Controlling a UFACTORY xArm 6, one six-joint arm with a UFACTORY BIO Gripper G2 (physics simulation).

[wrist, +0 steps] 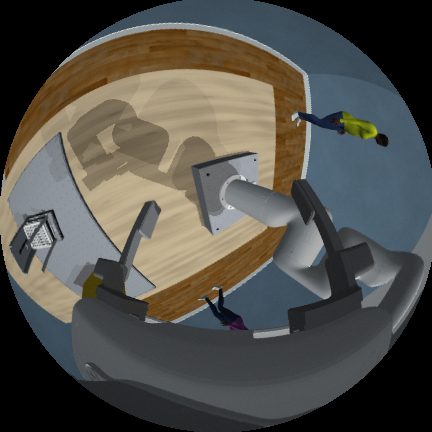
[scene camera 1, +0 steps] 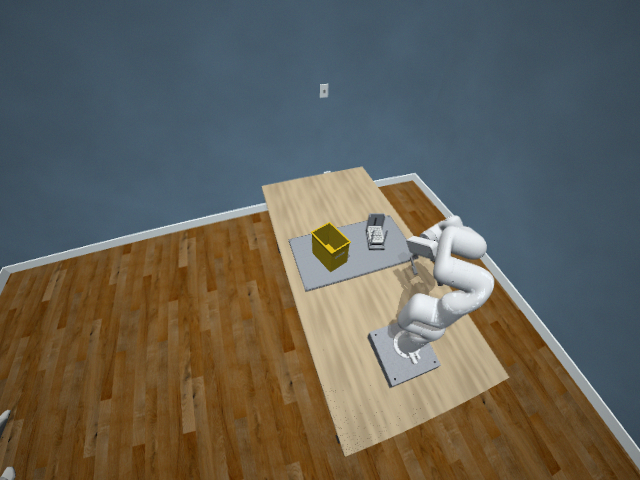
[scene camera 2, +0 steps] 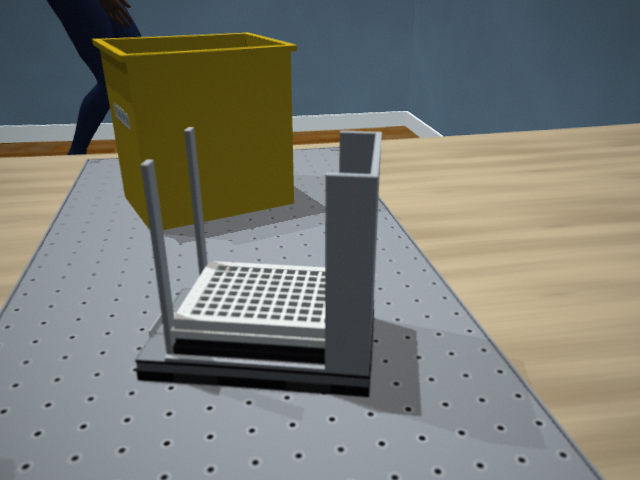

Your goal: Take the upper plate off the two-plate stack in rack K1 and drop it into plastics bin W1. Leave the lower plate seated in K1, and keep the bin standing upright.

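Pixels of known places: end effector, tool point: (wrist: 218, 210) (scene camera 1: 426, 275); arm's base, origin of the base link: (wrist: 232, 191) (scene camera 1: 406, 344).
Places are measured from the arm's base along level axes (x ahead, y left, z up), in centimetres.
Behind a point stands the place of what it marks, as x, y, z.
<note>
Rack K1 (scene camera 1: 376, 220) {71.2, -20.2, 5.1} (scene camera 2: 351, 273) {68.9, -23.7, 4.7} (wrist: 22, 252) stands on the grey board, with two thin posts and a tall grey wall. A white upper plate (scene camera 1: 375, 233) {65.7, -17.6, 0.0} (scene camera 2: 258, 295) {63.9, -17.1, 0.0} (wrist: 38, 234) {63.5, -17.1, 0.2} with a grid of wells lies flat in it. The lower plate (scene camera 2: 248, 337) {62.7, -21.1, -0.7} shows as a thin pale edge directly beneath. The yellow plastics bin W1 (scene camera 1: 330, 258) {52.5, 17.2, 7.4} (scene camera 2: 206, 129) {61.8, 7.7, 5.8} (wrist: 92, 288) {58.5, 6.7, 4.3} stands upright beside the rack. My gripper (wrist: 226, 198) {18.7, -14.0, 23.4} is open and empty, above the table between the rack and the robot's base, away from both plates. In the scene camera 1 view its fingers are partly hidden.
The perforated grey board (scene camera 1: 310, 279) {50.9, 29.0, -4.4} (scene camera 2: 98, 408) {53.0, -21.3, -4.4} (wrist: 95, 220) {44.0, -8.4, -5.0} carries the rack and bin. My arm's base plate (scene camera 1: 382, 356) {-0.7, 12.9, 0.2} (wrist: 205, 195) {10.6, -3.0, 0.7} is on the same wooden table (scene camera 1: 336, 330) {19.8, 26.2, -5.7}. The bin's high walls and the rack's upright posts stick up. People stand beyond the table in the wrist view.
</note>
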